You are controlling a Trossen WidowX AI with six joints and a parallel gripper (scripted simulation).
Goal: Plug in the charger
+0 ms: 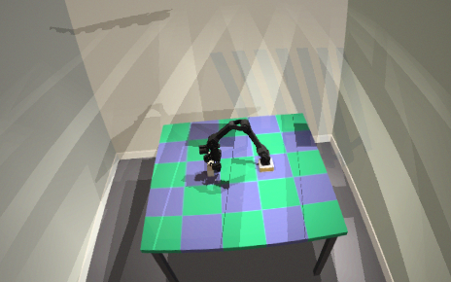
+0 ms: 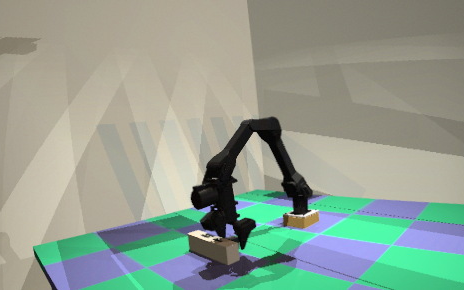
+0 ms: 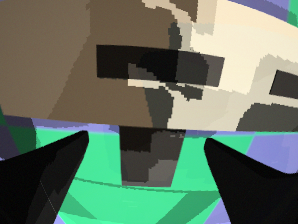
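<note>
The black two-prong charger lies 30 mm ahead of my gripper tip and 10 mm above it.
</note>
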